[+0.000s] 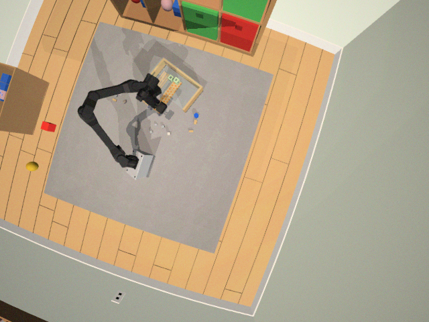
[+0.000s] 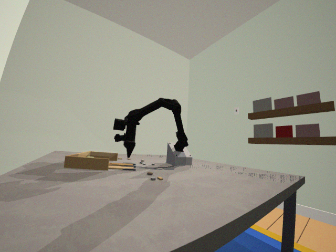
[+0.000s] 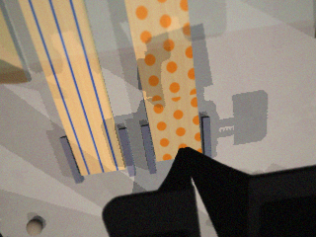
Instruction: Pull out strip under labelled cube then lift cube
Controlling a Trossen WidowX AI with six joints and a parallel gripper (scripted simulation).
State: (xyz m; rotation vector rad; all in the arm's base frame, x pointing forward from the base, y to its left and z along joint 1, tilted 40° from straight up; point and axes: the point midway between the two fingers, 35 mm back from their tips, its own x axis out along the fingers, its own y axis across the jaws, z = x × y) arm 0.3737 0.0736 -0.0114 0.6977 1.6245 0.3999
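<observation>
The orange-dotted strip is 100 mm ahead of my gripper tip, 20 mm to the right of it and 40 mm below it.
</observation>
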